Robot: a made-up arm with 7 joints.
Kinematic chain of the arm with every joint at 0, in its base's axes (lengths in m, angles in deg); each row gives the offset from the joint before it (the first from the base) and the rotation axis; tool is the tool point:
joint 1: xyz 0 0 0.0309 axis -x
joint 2: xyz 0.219 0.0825 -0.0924 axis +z
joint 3: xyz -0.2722 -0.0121 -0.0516 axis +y
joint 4: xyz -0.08 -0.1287 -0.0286 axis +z
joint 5: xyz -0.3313 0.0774 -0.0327 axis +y
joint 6: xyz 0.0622 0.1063 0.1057 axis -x
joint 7: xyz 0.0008 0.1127 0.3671 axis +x
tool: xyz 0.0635 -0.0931 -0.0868
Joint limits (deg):
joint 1: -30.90..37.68
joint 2: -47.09..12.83
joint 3: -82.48..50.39
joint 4: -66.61..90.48
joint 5: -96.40..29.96
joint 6: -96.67..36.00
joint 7: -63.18..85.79
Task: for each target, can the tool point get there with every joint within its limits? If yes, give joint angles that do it. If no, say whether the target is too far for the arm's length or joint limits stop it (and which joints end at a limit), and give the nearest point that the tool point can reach.
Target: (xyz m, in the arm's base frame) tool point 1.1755 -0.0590 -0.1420
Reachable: no: joint limits stop it (at a limit: joint 1, joint 2, joint 3, joint 4, joint 6, joint 7) | nearest point 0.5989 0.2165 -0.1394 | short by 0.639 m
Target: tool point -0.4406 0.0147 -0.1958
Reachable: yes | joints 8.87 -32.69 -54.60 38.53 -13.93 -70.65 -14.46
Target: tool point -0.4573 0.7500 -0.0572
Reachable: yes | joints 9.41 -21.77 7.94 -25.64 -85.67 -23.07 65.40
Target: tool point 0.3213 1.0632 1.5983
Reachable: no: too far | nearest point 0.1082 0.6512 0.8382 | short by 0.890 m
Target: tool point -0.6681 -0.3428 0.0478
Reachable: yes | joints 29.06 -9.27 -11.94 35.47 -81.76 -86.27 68.68
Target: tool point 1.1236 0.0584 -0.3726
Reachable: no: joint limits stop it (at a limit: joint 1, joint 2, joint 3, joint 4, joint 6, joint 7) | nearest point 0.6384 0.3216 -0.2072 | short by 0.576 m
